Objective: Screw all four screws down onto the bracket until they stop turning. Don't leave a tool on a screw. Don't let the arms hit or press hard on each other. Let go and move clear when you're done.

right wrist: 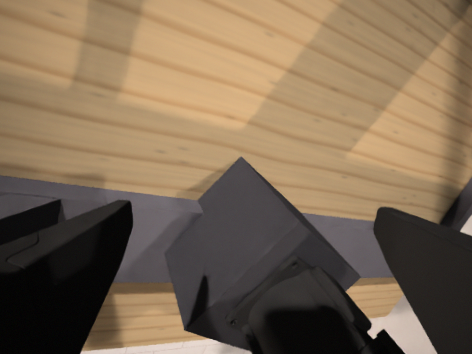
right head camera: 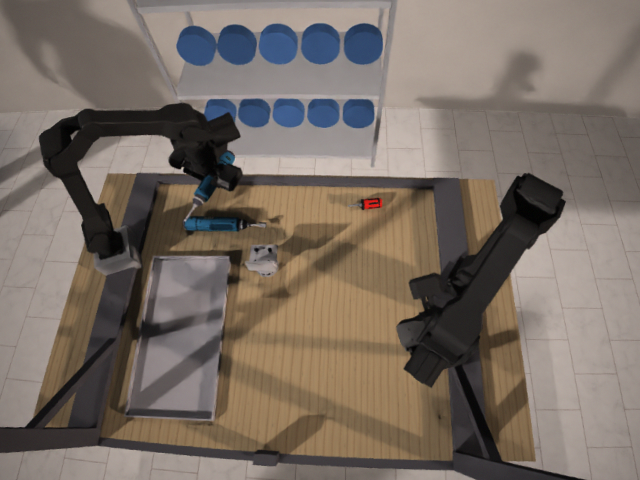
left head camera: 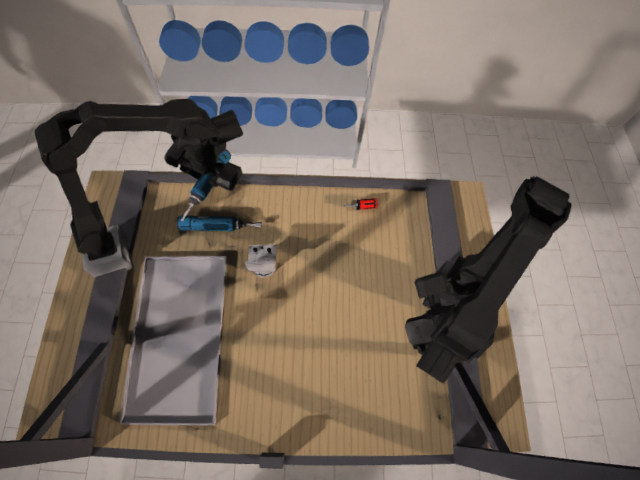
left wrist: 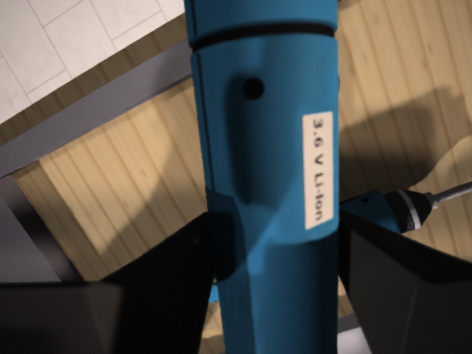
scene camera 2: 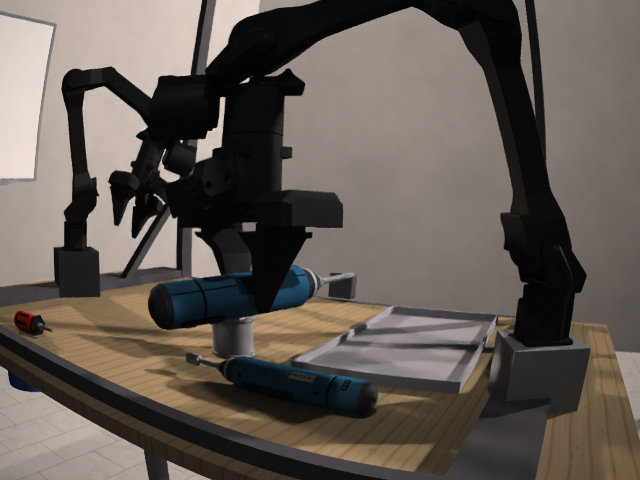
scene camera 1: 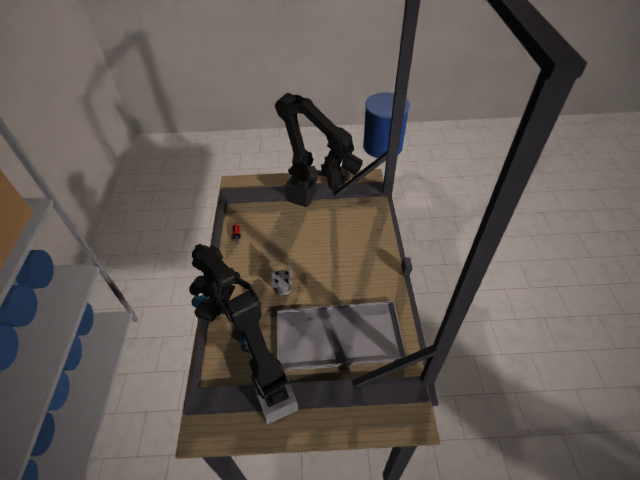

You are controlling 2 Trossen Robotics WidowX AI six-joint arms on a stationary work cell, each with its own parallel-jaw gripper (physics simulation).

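Places are measured from the left arm's base along level axes (x back, y right, z up), in centimetres.
Where they show: left gripper, fingertip midpoint: (right head camera: 212,183) (left head camera: 208,182) (left wrist: 270,221) (scene camera 2: 249,309) (scene camera 1: 222,309); right gripper, fingertip midpoint: (right wrist: 256,215) (scene camera 2: 125,232) (scene camera 1: 319,188); left arm's base at its link origin: (right head camera: 110,246) (left head camera: 100,246) (scene camera 2: 542,338) (scene camera 1: 274,392); right arm's base at its link origin: (right wrist: 283,301) (right head camera: 460,287) (left head camera: 458,285) (scene camera 2: 75,249) (scene camera 1: 300,181).
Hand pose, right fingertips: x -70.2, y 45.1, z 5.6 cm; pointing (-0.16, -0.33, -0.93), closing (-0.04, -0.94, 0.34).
Things, the pixels of their top centre, and the offset from my right fingertips.
- blue power screwdriver at its top centre: (left wrist: 276,336) (scene camera 2: 262,267) (left head camera: 202,179) (right head camera: 205,180) dx +39.8, dy -50.8, dz +2.1 cm
- second blue screwdriver at its top centre: (left wrist: 338,250) (scene camera 2: 272,363) (left head camera: 217,220) (right head camera: 222,220) dx +39.7, dy -44.5, dz -9.2 cm
- grey tray at its top centre: (scene camera 2: 419,335) (left head camera: 176,334) (right head camera: 179,331) (scene camera 1: 338,333) dx +57.5, dy -18.3, dz -11.7 cm
- red screwdriver at its top centre: (scene camera 2: 34,315) (right head camera: 365,201) (left head camera: 361,201) (scene camera 1: 235,232) dx -0.2, dy -37.6, dz -10.3 cm
My left gripper (scene camera 2: 245,289) (left wrist: 270,221) is shut on a blue power screwdriver (left head camera: 201,188) (right head camera: 205,187) (scene camera 2: 180,303) (left wrist: 270,150), held above the table's back left. Its bit slants down-left in the head views, over the rear end of a second blue screwdriver (left head camera: 211,223) (right head camera: 214,224) (scene camera 2: 299,384) (left wrist: 372,210) lying on the table. The pale bracket (left head camera: 261,262) (right head camera: 263,262) (scene camera 1: 282,289) stands upright nearby, with dark spots on top; how the screws sit cannot be told. My right gripper (scene camera 2: 126,228) (right wrist: 256,215) is open and empty beside its own base.
A grey tray (left head camera: 191,279) (right head camera: 191,279) (scene camera 2: 413,341) lies at the left in the head views. A red screwdriver (left head camera: 368,204) (right head camera: 372,203) (scene camera 1: 236,230) lies at the back right. A shelf unit (left head camera: 263,77) stands behind the table. Dark frame bars edge the table.
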